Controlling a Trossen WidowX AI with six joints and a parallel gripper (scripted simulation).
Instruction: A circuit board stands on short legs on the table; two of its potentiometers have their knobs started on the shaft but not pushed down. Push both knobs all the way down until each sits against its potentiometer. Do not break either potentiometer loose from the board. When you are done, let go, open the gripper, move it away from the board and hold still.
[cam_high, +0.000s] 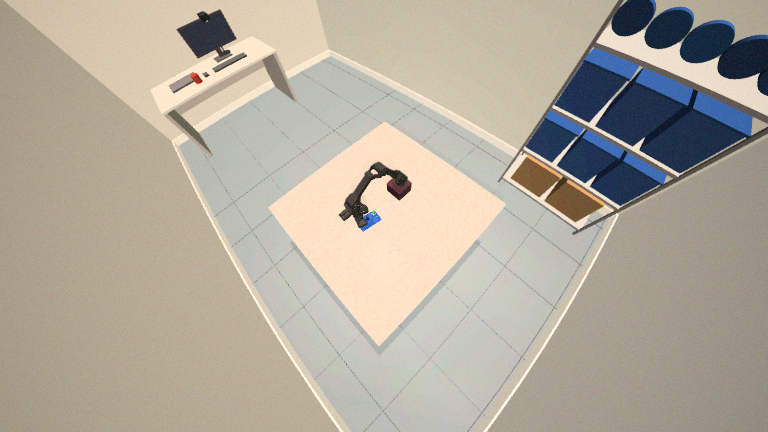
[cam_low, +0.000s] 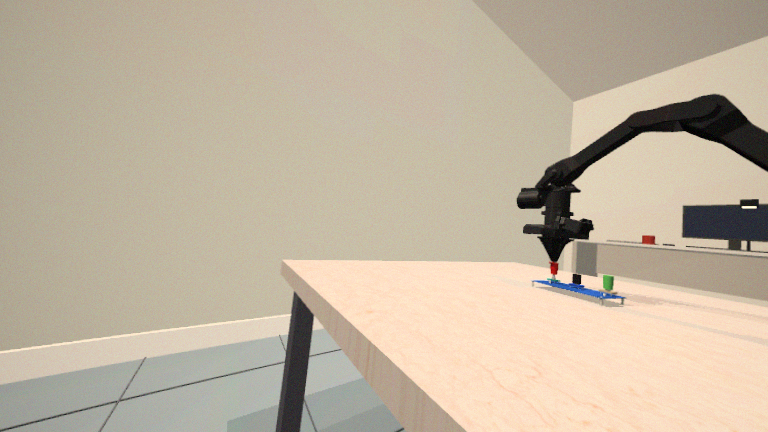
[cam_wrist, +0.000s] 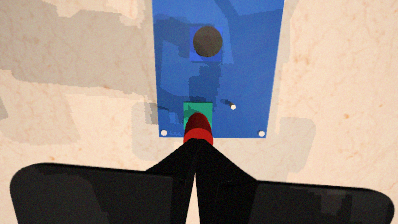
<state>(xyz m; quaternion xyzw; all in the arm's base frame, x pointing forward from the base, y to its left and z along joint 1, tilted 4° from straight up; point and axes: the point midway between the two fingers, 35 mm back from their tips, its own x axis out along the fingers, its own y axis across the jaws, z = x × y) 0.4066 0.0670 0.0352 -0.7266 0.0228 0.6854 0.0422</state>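
My gripper tip is 20 mm above the red knob. Also, from my gripper tip: green knob (120 mm behind, 30 mm below, 10 mm to the right).
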